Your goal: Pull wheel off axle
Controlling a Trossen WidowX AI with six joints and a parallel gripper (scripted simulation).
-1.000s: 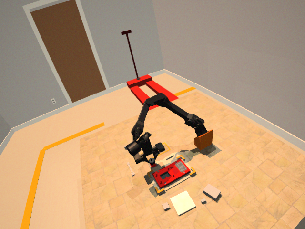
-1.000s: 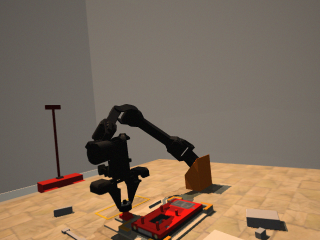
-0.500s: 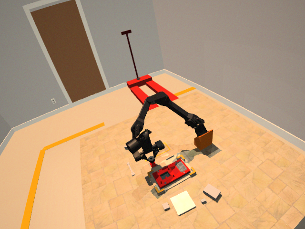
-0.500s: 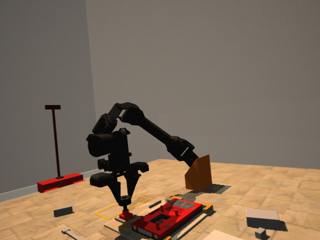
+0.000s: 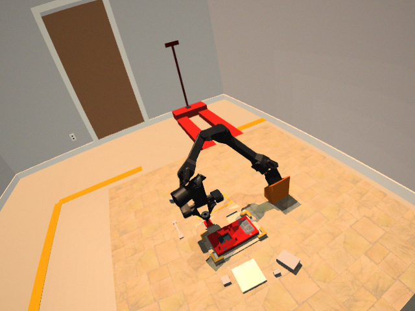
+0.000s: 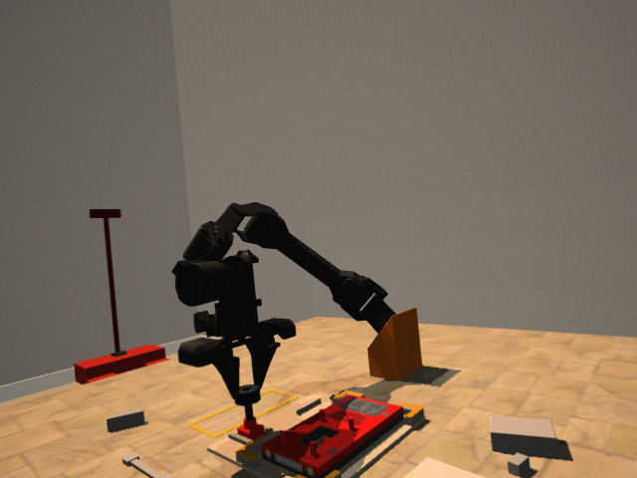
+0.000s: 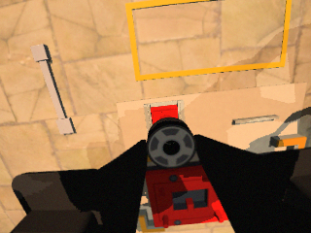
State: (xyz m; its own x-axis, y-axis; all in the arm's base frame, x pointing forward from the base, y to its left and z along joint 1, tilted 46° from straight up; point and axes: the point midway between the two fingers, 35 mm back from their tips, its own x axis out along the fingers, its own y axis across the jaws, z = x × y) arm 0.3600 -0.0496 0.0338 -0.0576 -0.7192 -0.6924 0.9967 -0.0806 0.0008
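The upright axle lies 3 cm below my gripper tip. Round my gripper tip: wheel: right at my gripper tip; cream square plate: 31 cm to the left, 6 cm below, 1 cm behind; wrench: 14 cm ahead, 7 cm below, 6 cm to the right.
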